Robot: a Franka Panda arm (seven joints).
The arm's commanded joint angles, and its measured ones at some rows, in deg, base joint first. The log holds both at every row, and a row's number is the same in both.
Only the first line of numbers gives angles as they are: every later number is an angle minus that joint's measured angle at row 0.
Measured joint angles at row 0:
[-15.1, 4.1, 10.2, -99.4, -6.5, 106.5, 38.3]
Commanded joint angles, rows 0 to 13:
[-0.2, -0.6, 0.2, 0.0, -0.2, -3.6, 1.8]
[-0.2, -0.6, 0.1, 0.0, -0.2, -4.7, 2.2]
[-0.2, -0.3, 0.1, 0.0, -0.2, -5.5, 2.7]
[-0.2, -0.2, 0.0, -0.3, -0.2, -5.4, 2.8]
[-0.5, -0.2, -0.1, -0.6, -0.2, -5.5, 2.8]
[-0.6, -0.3, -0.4, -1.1, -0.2, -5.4, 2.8]
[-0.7, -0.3, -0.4, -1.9, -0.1, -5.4, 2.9]
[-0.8, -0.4, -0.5, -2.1, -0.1, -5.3, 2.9]
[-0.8, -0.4, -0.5, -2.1, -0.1, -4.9, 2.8]
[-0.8, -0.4, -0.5, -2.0, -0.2, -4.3, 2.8]
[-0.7, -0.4, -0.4, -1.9, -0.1, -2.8, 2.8]
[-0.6, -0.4, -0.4, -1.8, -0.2, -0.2, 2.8]
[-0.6, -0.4, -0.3, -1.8, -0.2, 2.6, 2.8]
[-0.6, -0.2, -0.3, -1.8, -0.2, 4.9, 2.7]
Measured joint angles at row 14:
[-0.5, 0.2, -0.8, -1.6, 0.0, -0.7, 1.9]
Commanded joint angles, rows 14 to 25:
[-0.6, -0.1, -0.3, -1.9, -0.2, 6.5, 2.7]
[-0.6, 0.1, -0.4, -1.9, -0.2, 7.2, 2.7]
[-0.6, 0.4, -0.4, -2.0, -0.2, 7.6, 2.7]
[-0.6, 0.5, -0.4, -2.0, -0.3, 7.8, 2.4]
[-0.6, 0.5, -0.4, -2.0, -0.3, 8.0, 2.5]
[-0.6, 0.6, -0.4, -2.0, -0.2, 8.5, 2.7]
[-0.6, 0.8, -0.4, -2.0, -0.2, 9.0, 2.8]
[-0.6, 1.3, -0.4, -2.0, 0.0, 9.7, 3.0]
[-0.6, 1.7, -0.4, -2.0, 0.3, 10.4, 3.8]
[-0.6, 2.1, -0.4, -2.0, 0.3, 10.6, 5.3]
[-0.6, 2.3, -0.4, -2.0, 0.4, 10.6, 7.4]
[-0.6, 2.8, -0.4, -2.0, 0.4, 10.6, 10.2]
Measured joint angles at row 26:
[-0.5, 1.9, -0.7, -1.8, 0.0, 9.4, 4.5]
